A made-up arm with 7 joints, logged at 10 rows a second.
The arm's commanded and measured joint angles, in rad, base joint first. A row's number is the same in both.
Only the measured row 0 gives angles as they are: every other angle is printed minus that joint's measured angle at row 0.
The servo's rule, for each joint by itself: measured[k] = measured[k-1] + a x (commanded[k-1-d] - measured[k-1]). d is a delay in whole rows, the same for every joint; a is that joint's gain. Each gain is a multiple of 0.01, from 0.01 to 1. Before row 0 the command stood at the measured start. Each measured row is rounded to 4 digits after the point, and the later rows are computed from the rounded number. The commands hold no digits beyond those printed.
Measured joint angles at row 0:
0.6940, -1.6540, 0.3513, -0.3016, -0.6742, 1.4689, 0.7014
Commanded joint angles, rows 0 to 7:
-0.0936, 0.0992, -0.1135, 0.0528, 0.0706, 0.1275, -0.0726
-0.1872, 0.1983, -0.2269, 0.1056, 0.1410, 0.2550, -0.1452
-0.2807, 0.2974, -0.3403, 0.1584, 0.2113, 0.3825, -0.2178
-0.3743, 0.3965, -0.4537, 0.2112, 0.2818, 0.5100, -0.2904
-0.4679, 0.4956, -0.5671, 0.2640, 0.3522, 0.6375, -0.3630
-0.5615, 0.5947, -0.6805, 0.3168, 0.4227, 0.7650, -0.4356
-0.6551, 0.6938, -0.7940, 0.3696, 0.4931, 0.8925, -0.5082
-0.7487, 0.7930, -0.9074, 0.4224, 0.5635, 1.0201, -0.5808
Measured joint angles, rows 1 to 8:
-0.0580, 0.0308, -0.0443, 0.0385, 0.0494, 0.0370, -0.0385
-0.1381, 0.0827, -0.1155, 0.0875, 0.1135, 0.1002, -0.0951
-0.2265, 0.1493, -0.2032, 0.1393, 0.1820, 0.1821, -0.1601
-0.3181, 0.2259, -0.3009, 0.1918, 0.2519, 0.2772, -0.2292
-0.4110, 0.3095, -0.4047, 0.2445, 0.3221, 0.3817, -0.3001
-0.5043, 0.3979, -0.5123, 0.2973, 0.3925, 0.4929, -0.3719
-0.5978, 0.4896, -0.6222, 0.3501, 0.4629, 0.6088, -0.4441
-0.6914, 0.5837, -0.7334, 0.4029, 0.5333, 0.7281, -0.5166
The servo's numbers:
d 0
a 0.62 0.31 0.39 0.73 0.70 0.29 0.53

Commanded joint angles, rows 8 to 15:
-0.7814, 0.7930, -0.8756, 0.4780, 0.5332, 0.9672, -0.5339
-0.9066, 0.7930, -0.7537, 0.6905, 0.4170, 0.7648, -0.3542
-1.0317, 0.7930, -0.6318, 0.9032, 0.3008, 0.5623, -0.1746
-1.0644, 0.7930, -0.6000, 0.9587, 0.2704, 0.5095, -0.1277
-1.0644, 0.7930, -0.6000, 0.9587, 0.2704, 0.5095, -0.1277
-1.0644, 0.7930, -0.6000, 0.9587, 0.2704, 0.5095, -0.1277
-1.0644, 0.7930, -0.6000, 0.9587, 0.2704, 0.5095, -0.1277
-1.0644, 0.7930, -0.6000, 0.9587, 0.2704, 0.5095, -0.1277
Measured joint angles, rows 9 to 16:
-0.7472, 0.6486, -0.7889, 0.4577, 0.5332, 0.7974, -0.5258
-0.8460, 0.6934, -0.7752, 0.6276, 0.4519, 0.7879, -0.4349
-0.9611, 0.7243, -0.7193, 0.8288, 0.3461, 0.7225, -0.2969
-1.0251, 0.7456, -0.6728, 0.9236, 0.2931, 0.6607, -0.2072
-1.0495, 0.7603, -0.6444, 0.9492, 0.2772, 0.6169, -0.1651
-1.0587, 0.7704, -0.6271, 0.9561, 0.2724, 0.5858, -0.1453
-1.0622, 0.7774, -0.6165, 0.9580, 0.2710, 0.5637, -0.1360
-1.0636, 0.7822, -0.6101, 0.9585, 0.2706, 0.5480, -0.1316

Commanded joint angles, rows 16 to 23:
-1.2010, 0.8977, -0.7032, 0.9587, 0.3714, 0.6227, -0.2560
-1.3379, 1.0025, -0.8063, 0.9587, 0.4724, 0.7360, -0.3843
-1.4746, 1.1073, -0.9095, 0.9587, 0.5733, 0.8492, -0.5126
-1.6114, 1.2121, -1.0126, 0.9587, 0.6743, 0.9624, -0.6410
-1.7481, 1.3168, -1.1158, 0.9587, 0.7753, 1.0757, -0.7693
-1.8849, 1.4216, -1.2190, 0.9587, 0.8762, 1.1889, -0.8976
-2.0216, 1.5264, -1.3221, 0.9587, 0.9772, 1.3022, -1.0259
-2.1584, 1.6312, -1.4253, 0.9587, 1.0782, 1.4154, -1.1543
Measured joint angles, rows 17 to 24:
-1.1488, 0.8180, -0.6464, 0.9586, 0.3412, 0.5697, -0.1975
-1.2660, 0.8752, -0.7088, 0.9587, 0.4330, 0.6179, -0.2965
-1.3953, 0.9472, -0.7871, 0.9587, 0.5312, 0.6850, -0.4110
-1.5293, 1.0293, -0.8750, 0.9587, 0.6314, 0.7654, -0.5329
-1.6650, 1.1184, -0.9689, 0.9587, 0.7321, 0.8554, -0.6582
-1.8013, 1.2124, -1.0664, 0.9587, 0.8330, 0.9521, -0.7851
-1.9379, 1.3097, -1.1661, 0.9587, 0.9339, 1.0536, -0.9127
-2.0746, 1.4094, -1.2672, 0.9587, 1.0349, 1.1585, -1.0407

